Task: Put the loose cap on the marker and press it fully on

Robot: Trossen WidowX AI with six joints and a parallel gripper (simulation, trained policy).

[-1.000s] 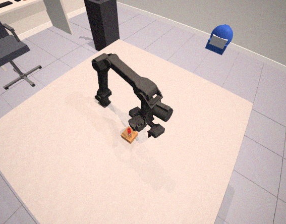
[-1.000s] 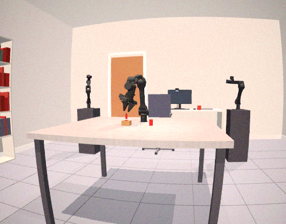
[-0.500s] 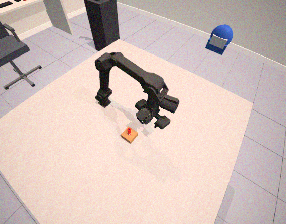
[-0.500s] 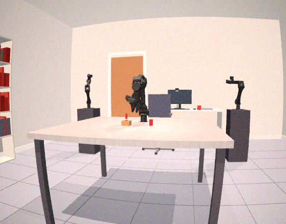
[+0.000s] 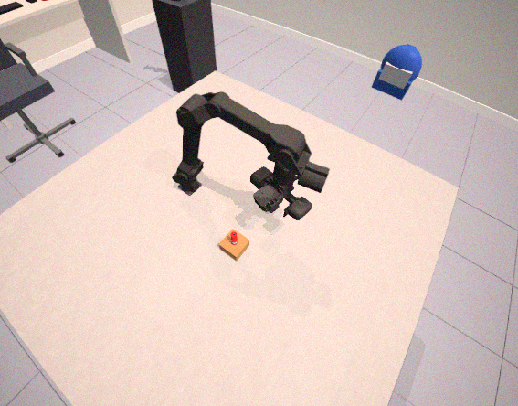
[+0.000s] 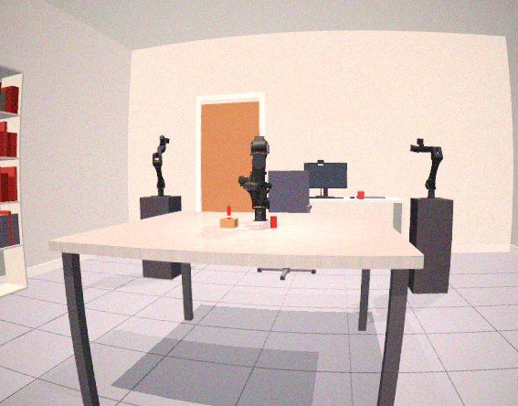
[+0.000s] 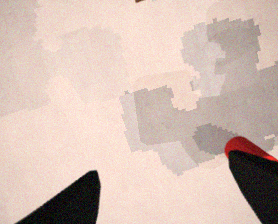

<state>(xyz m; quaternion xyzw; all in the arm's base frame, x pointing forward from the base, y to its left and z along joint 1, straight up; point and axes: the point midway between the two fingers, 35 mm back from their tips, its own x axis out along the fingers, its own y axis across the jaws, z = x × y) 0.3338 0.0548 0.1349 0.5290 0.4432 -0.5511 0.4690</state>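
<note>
My gripper tip is 70 mm past the red cap, 60 mm to the right of it and 80 mm above it. Also, from my gripper tip: holder block: 50 mm behind, 140 mm to the right, 80 mm below; then red marker: 50 mm behind, 140 mm to the right, 20 mm below.
</note>
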